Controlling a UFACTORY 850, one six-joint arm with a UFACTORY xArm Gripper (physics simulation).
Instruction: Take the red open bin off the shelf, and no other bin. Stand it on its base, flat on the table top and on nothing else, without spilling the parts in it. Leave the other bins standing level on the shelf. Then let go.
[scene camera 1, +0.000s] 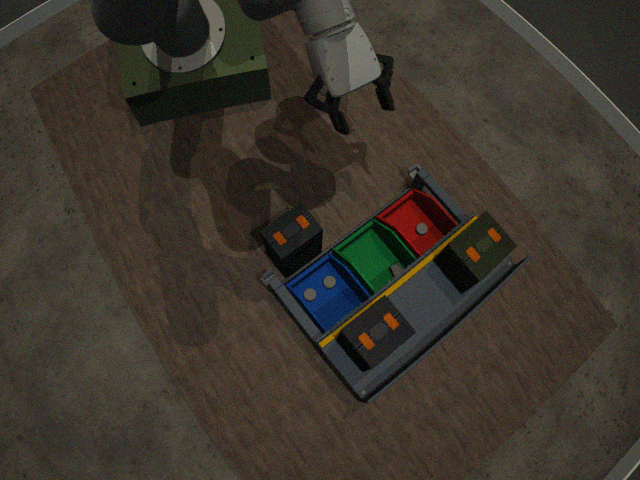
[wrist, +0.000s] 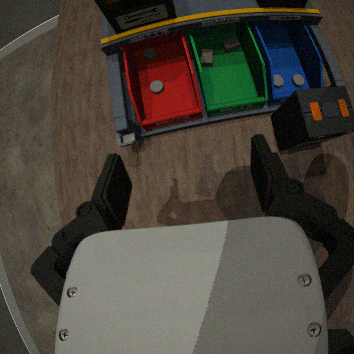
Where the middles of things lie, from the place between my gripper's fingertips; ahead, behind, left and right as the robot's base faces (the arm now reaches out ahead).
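My hand is 180 mm above the dark latched box (scene camera 1: 295, 238) and 200 mm to the left of it. There's also the green bin (scene camera 1: 368, 253), which is 200 mm below my hand, 120 mm to the right of it and 150 mm ahead of it. The blue bin (scene camera 1: 331, 305) is 200 mm below my hand as well, 130 mm ahead of it and 230 mm to the right of it. And the red open bin (scene camera 1: 415, 207), that's 200 mm below my hand, 10 mm to the right of it and 170 mm ahead of it.
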